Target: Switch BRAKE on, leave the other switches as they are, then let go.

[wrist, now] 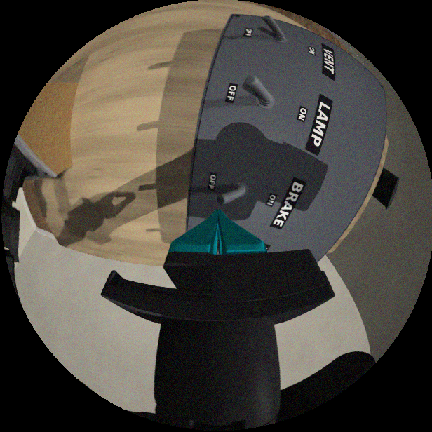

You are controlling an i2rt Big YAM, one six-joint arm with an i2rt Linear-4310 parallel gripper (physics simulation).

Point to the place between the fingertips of my gripper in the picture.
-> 217,214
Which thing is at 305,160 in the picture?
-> A dark grey switch panel.
